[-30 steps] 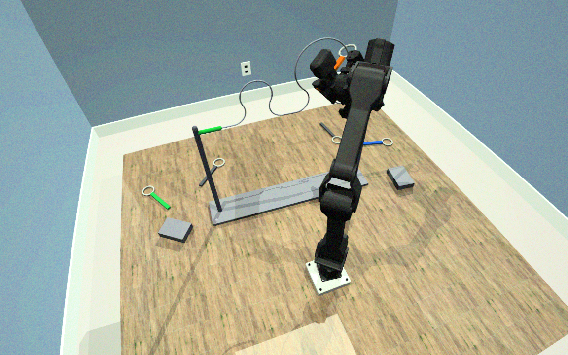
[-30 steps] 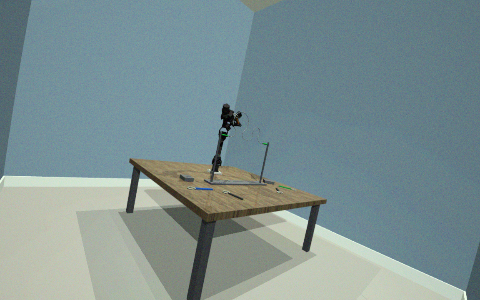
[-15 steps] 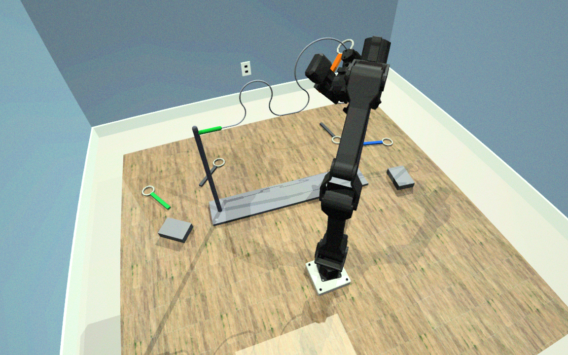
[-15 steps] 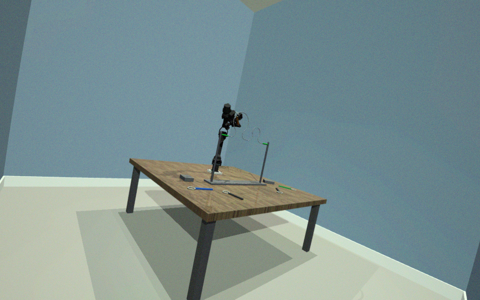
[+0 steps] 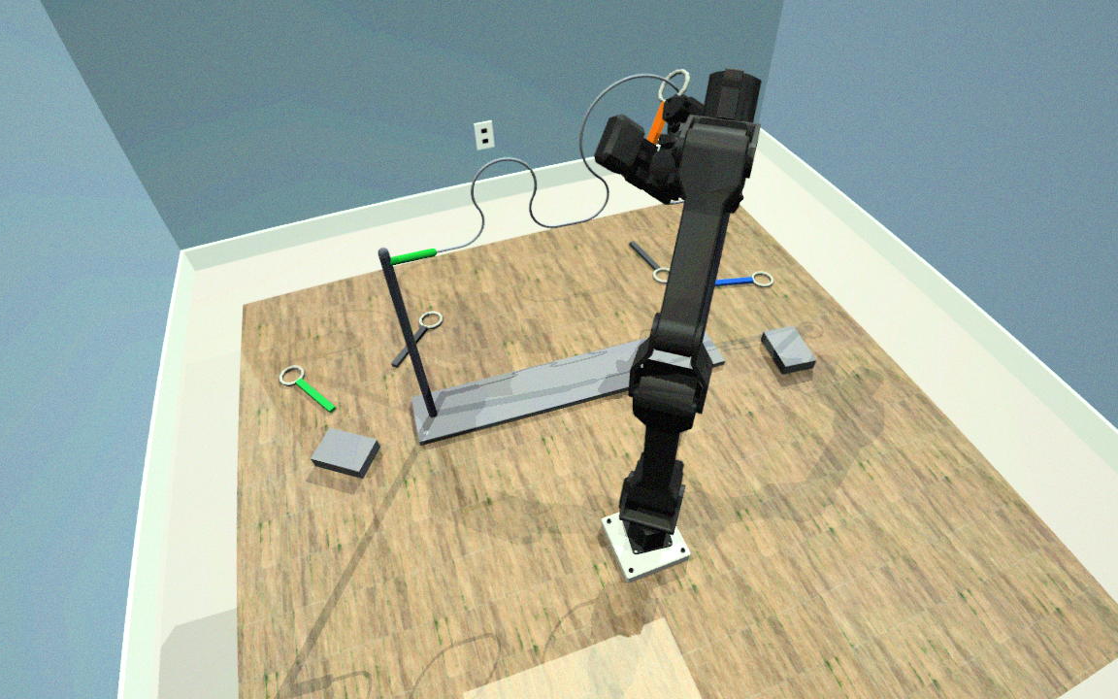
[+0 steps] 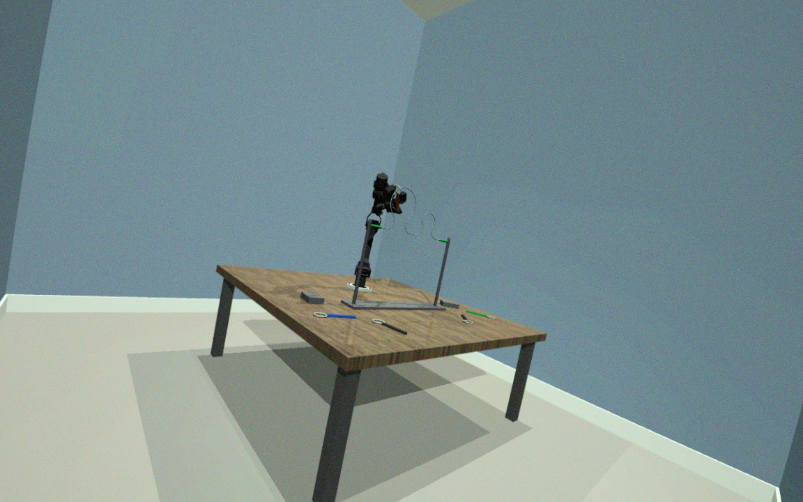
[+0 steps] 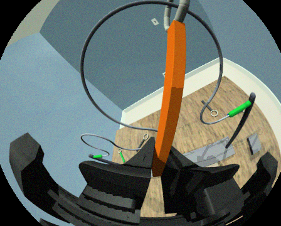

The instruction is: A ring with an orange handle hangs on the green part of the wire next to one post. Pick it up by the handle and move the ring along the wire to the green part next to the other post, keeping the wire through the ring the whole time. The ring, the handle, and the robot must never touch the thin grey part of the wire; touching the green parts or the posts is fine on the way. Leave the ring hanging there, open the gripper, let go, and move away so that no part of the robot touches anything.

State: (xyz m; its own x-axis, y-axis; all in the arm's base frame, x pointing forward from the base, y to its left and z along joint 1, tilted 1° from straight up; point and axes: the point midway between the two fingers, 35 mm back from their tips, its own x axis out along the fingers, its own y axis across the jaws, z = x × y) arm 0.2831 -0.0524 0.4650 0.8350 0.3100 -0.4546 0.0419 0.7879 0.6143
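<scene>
My gripper tip is now 70 mm below the ring with orange handle, 50 mm to the left of it and 20 mm short of it.
</scene>
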